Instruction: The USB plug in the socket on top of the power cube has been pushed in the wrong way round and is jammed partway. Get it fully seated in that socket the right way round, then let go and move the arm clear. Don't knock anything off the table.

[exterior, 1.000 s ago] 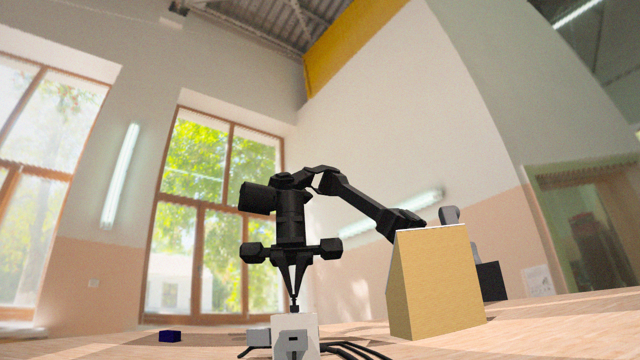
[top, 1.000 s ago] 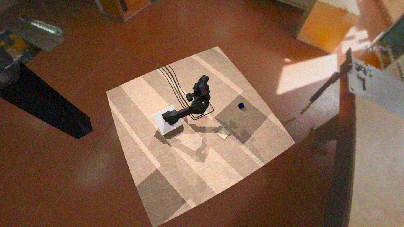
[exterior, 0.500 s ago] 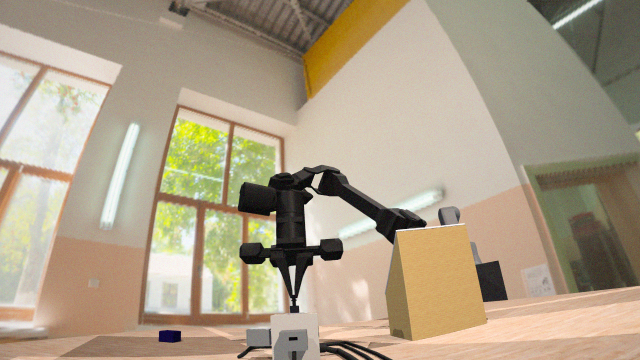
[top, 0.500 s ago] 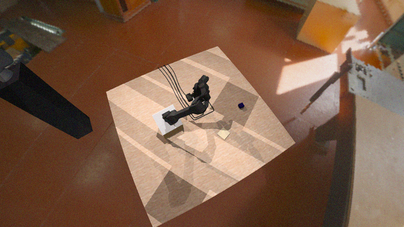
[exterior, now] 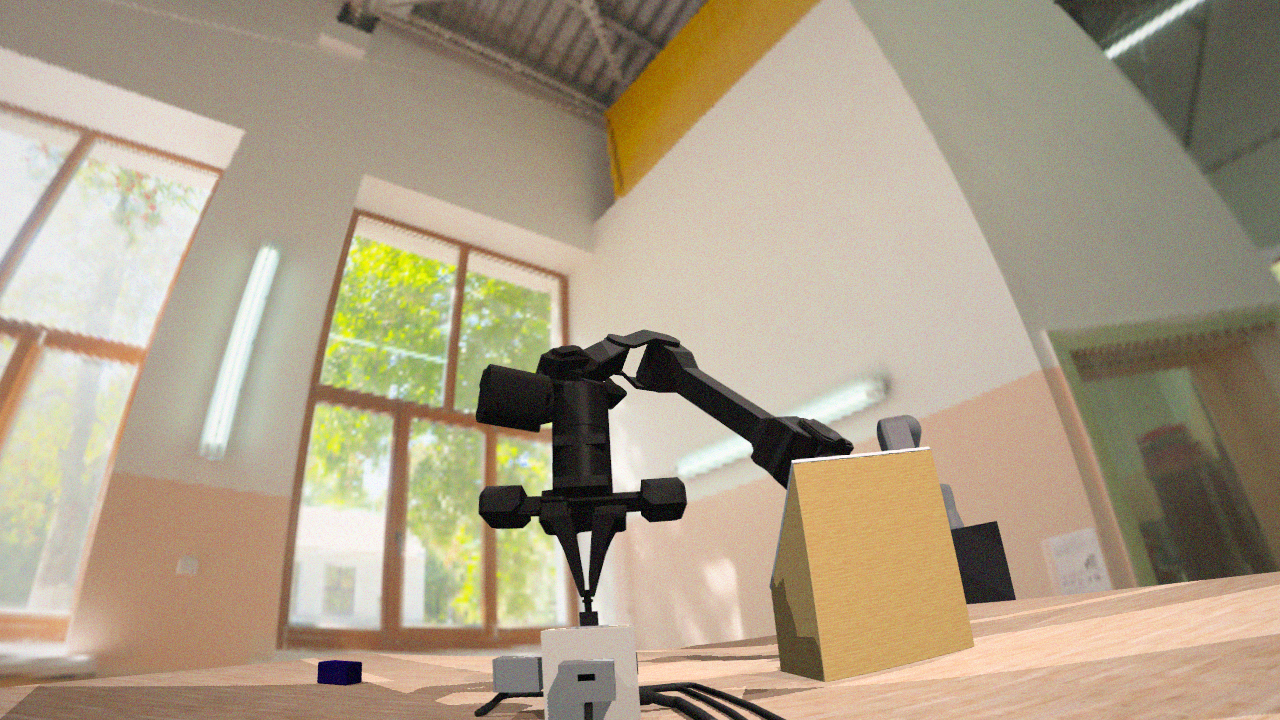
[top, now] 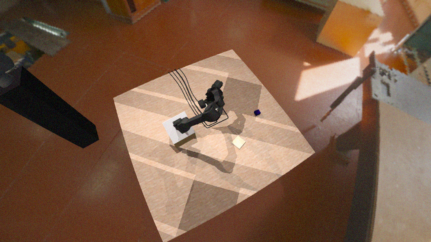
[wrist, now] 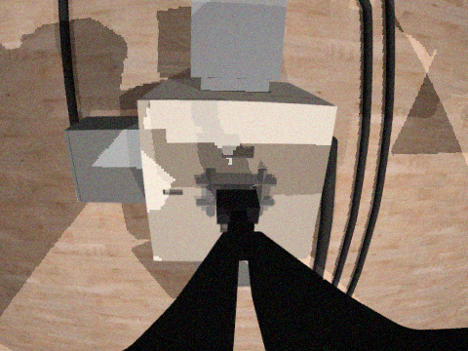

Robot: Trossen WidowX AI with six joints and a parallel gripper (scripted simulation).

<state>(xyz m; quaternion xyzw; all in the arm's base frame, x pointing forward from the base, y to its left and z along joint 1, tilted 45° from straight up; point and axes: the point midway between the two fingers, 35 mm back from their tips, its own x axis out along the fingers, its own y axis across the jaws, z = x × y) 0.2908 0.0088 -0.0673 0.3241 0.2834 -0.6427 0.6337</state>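
Right now my gripper tip is 10 mm above the black USB plug. Round my gripper tip: flat square pad 40 mm ahead, 340 mm to the right, 100 mm below; blue block 320 mm ahead, 210 mm to the right, 90 mm below.
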